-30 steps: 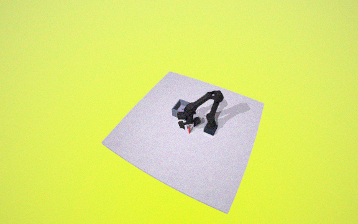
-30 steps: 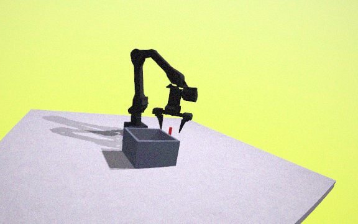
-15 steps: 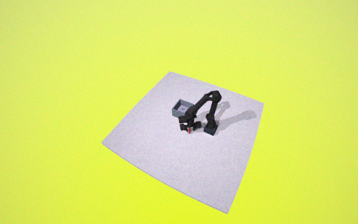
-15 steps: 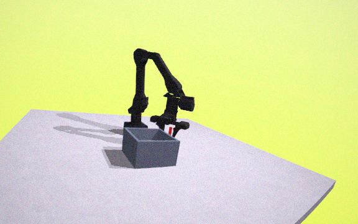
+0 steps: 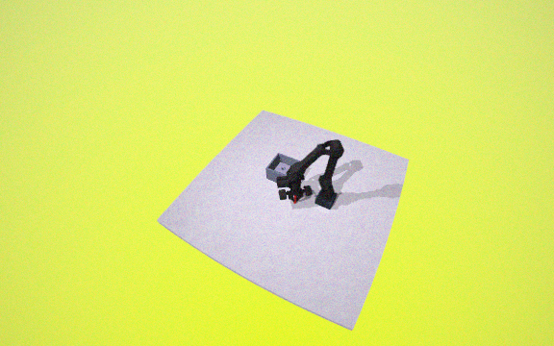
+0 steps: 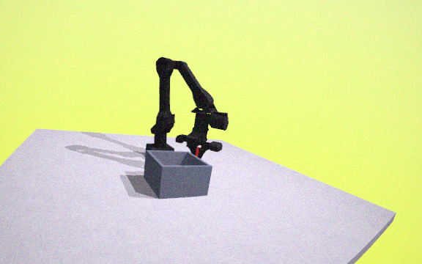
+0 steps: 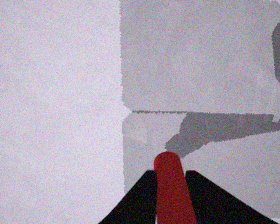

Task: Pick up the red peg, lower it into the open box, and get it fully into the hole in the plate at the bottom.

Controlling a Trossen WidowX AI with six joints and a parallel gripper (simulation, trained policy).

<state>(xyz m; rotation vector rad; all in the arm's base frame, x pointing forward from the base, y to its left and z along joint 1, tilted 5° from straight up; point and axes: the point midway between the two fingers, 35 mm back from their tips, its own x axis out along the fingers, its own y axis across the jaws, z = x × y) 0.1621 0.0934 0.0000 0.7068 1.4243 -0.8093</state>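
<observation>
My gripper tip is 190 mm to the left of the grey box and 160 mm short of it. From my gripper tip the other things lie so: red peg: 30 mm above.
</observation>
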